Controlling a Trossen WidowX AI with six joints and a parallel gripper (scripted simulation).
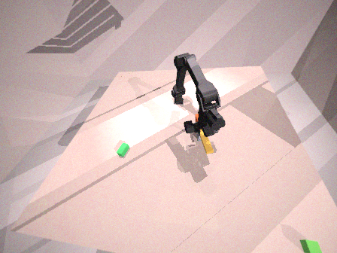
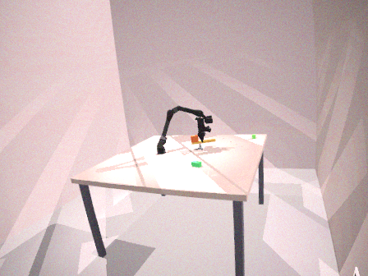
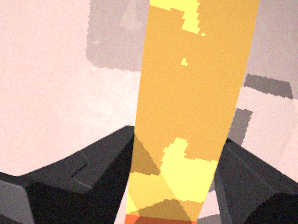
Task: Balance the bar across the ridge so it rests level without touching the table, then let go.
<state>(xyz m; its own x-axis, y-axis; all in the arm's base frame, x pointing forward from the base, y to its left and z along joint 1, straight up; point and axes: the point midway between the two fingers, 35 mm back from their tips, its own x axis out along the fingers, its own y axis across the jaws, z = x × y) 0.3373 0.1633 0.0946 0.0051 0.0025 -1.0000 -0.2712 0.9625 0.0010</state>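
Right now my gripper tip is 3 cm past the grey piece, 1 cm to the left of it and 6 cm above it.
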